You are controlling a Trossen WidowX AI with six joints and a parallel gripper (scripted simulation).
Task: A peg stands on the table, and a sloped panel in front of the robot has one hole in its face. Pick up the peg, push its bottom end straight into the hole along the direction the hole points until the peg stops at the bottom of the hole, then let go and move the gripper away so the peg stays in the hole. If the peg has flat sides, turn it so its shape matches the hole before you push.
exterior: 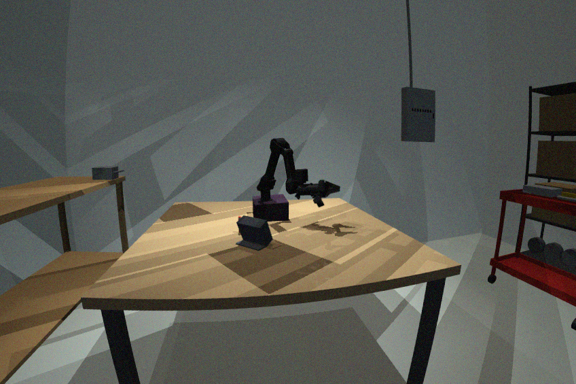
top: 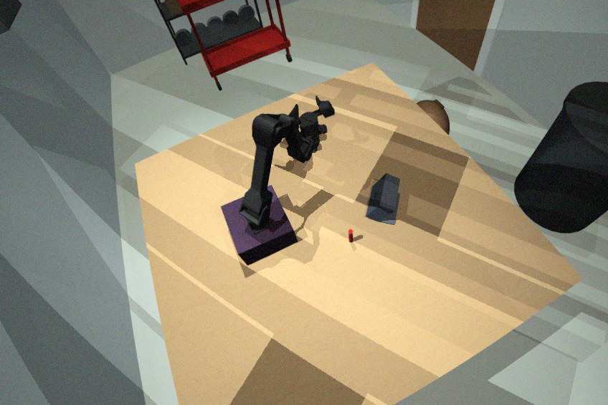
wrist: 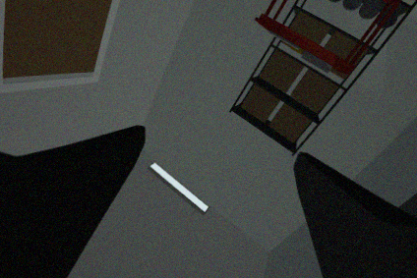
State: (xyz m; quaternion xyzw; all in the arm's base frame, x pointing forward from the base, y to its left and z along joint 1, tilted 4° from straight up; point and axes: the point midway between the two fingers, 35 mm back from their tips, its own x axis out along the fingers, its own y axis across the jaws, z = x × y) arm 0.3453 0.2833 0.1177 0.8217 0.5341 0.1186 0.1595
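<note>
Right now the blue-grey sloped panel is 50 mm ahead of my gripper tip, 430 mm to the right of it and 170 mm below it. Also, from my gripper tip: red peg: 120 mm behind, 480 mm to the right, 170 mm below.
</note>
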